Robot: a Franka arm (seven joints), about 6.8 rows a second.
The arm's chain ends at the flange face. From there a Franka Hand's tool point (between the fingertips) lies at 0.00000 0.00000 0.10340 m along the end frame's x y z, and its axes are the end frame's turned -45 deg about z.
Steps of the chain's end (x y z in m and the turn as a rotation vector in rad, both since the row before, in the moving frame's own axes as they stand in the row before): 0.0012, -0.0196, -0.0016, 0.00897, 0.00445, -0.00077; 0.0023, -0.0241, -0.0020, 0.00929, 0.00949, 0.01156; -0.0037, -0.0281, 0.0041, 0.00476, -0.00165, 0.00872; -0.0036, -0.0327, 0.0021, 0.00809, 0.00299, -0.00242; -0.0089, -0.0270, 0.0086, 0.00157, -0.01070, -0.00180; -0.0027, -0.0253, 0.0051, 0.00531, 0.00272, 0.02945; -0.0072, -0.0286, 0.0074, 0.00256, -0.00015, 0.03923
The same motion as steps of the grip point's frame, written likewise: 0.0157, -0.0133, -0.0016, 0.00320, 0.00949, -0.00077; 0.0200, -0.0154, -0.0020, -0.00014, 0.01328, 0.01156; 0.0175, -0.0230, 0.0041, 0.00453, 0.00220, 0.00872; 0.0214, -0.0260, 0.0021, 0.00361, 0.00783, -0.00242; 0.0121, -0.0263, 0.0086, 0.00868, -0.00646, -0.00180; 0.0166, -0.0200, 0.0051, 0.00183, 0.00568, 0.02945; 0.0153, -0.0255, 0.0074, 0.00192, 0.00170, 0.03923
